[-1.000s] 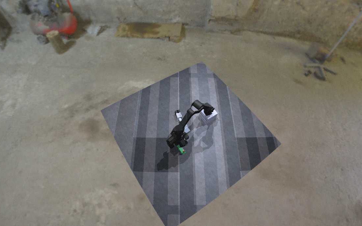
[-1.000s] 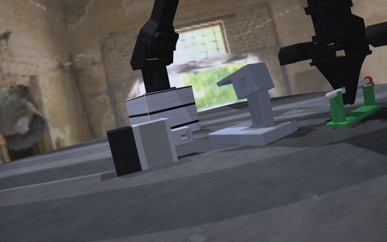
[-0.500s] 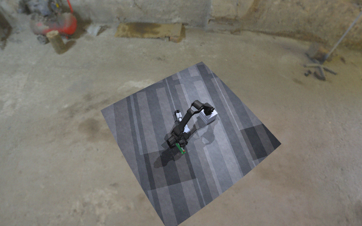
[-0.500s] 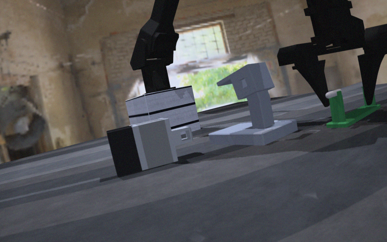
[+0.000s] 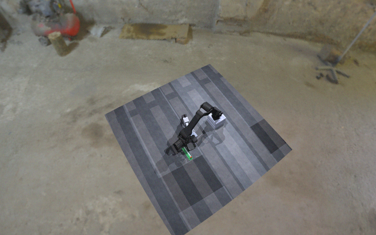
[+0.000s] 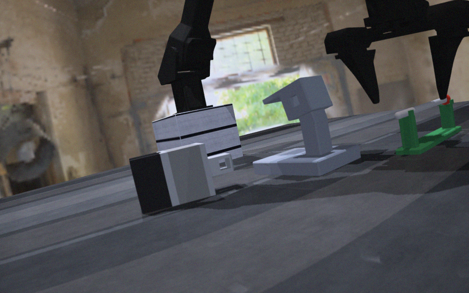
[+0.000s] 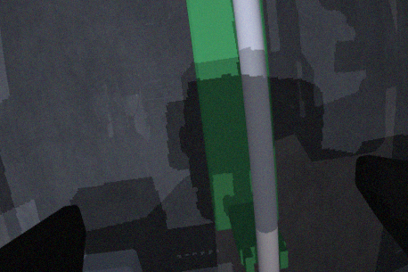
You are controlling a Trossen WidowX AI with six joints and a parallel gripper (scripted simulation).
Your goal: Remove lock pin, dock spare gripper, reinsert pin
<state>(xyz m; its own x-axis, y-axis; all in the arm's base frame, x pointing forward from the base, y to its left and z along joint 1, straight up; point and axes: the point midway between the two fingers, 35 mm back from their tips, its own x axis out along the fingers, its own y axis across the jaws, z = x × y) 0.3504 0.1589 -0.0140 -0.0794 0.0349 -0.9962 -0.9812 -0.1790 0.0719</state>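
Right now my gripper tip is 10 mm short of the cradle, 30 mm to the right of it and 30 mm above it. Also, from my gripper tip: grey mount: 70 mm behind, 110 mm to the right; then spare gripper: 100 mm behind, 260 mm to the right, 30 mm below.
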